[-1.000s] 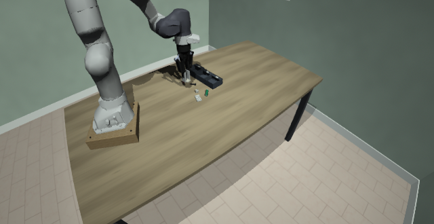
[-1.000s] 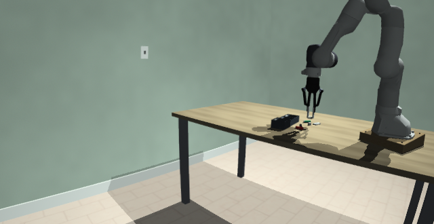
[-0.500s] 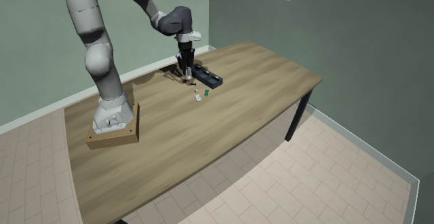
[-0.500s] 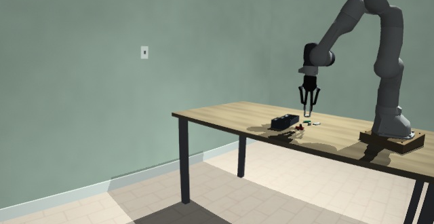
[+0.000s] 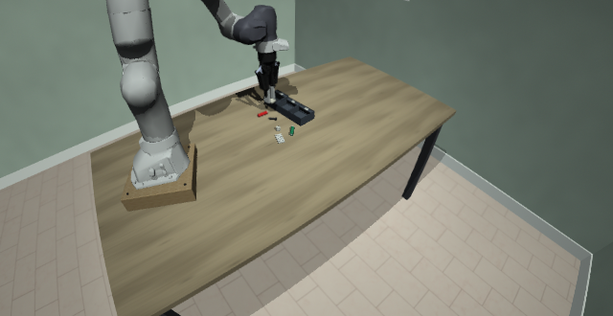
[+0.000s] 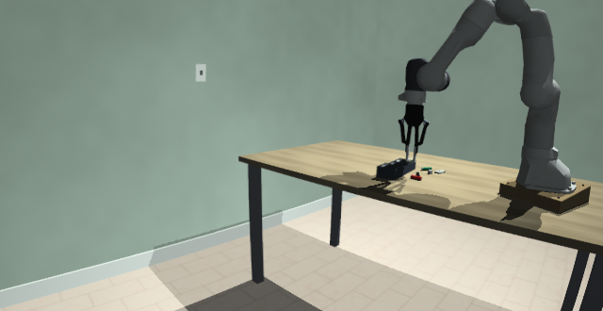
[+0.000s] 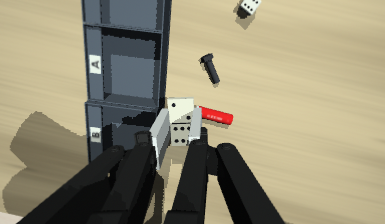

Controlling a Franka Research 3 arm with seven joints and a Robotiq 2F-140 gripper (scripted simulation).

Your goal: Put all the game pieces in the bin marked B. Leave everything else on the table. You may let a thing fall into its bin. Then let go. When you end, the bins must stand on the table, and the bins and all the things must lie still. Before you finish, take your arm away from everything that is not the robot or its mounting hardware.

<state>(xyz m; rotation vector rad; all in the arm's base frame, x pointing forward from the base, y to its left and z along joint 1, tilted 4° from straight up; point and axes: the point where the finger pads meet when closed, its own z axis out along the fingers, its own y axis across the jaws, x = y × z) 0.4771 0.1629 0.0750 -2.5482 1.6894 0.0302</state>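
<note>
My hand is 180 mm to the left of the white domino, 100 mm above it and 50 mm past it. Also, from my hand: red cylinder: 90 mm below, 40 mm behind; dark bin: 80 mm below, 80 mm ahead, 20 mm to the right; black bolt: 100 mm below, 50 mm to the right, 10 mm behind.
</note>
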